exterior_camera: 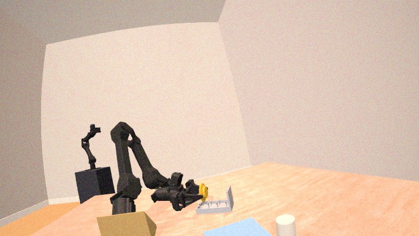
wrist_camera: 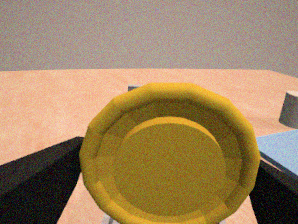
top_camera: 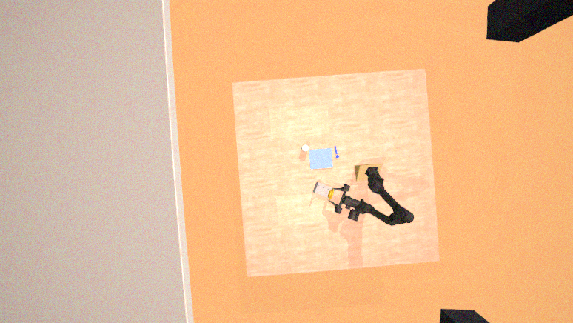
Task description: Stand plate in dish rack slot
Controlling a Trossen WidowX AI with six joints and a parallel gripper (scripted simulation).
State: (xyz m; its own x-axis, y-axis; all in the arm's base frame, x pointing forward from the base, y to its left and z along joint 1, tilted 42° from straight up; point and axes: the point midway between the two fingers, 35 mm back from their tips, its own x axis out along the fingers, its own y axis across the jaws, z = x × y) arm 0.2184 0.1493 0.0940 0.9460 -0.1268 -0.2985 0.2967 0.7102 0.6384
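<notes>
My gripper tip is 10 mm past the yellow plate. Round my gripper tip: blue spoon (260 mm to the right, 70 mm below, 40 mm behind); then light blue mat (220 mm to the right, 70 mm below, 60 mm ahead); then grey dish rack (50 mm below, 20 mm ahead, 10 mm to the right).
</notes>
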